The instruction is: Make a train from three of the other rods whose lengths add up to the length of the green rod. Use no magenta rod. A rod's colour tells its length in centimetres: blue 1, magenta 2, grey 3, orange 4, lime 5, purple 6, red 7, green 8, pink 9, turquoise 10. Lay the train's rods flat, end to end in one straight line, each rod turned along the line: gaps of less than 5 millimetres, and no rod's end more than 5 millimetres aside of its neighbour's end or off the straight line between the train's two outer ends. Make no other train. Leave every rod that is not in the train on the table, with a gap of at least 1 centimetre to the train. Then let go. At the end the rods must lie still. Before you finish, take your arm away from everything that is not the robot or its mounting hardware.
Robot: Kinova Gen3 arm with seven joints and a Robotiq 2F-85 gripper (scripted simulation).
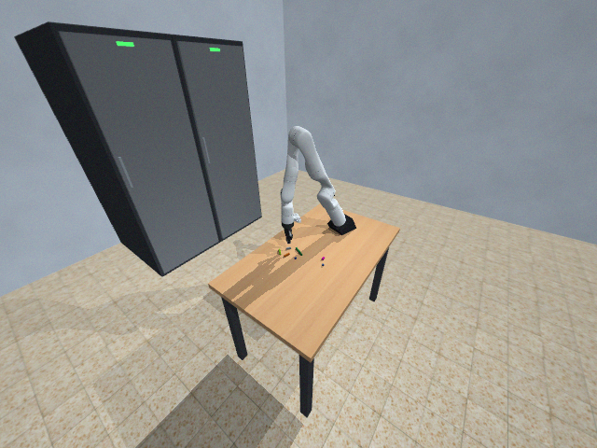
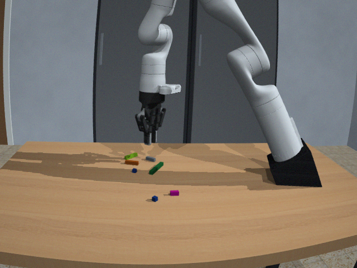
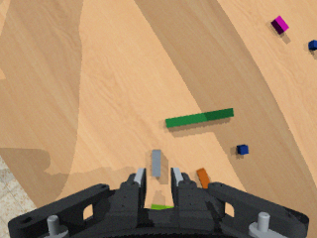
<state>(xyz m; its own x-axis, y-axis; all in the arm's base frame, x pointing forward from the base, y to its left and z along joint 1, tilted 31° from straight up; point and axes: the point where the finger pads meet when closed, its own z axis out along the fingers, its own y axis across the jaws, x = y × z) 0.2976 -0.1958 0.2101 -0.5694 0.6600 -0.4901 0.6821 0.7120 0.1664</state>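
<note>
The grey rod is 7 cm below my hand. From my hand the other things lie so: orange rod: 6 cm ahead, 2 cm to the left, 7 cm below; then green rod: 7 cm to the left, 7 cm below; then lime rod: 5 cm ahead, 4 cm to the right, 7 cm below.
</note>
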